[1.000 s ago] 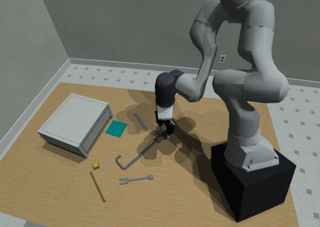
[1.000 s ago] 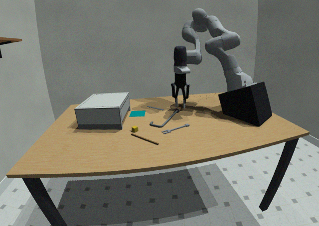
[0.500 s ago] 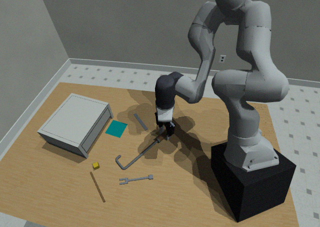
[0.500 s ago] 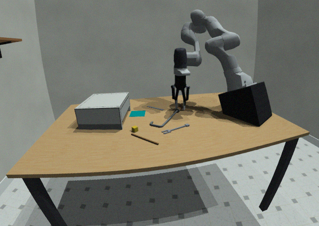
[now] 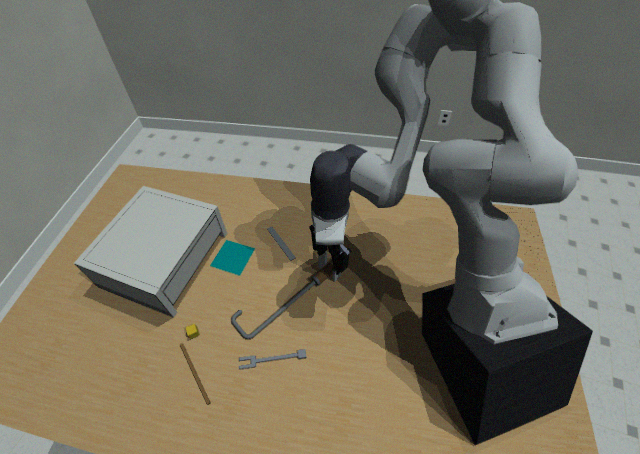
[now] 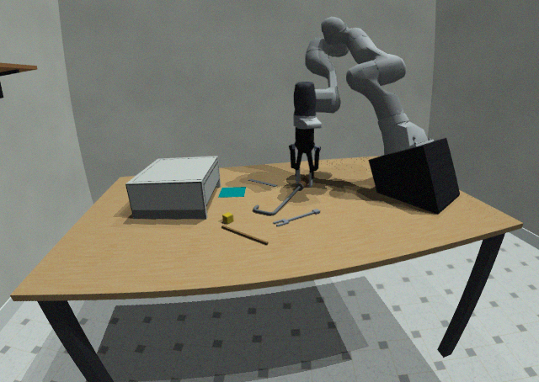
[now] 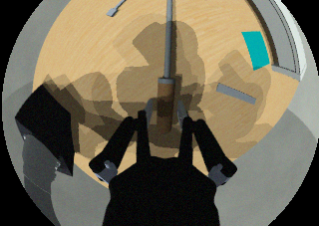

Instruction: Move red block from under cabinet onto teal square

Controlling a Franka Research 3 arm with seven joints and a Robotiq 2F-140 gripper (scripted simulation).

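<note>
Now: the grey forked tool 250 mm to the left of my hand, 150 mm ahead of it and 30 mm below it. From my hand the other things lie so: grey hook tool: 120 mm ahead, 60 mm to the left, 20 mm below; then teal square: 300 mm ahead, 60 mm to the right, 30 mm below; then flat grey bar: 150 mm ahead, 110 mm to the right, 30 mm below.
</note>
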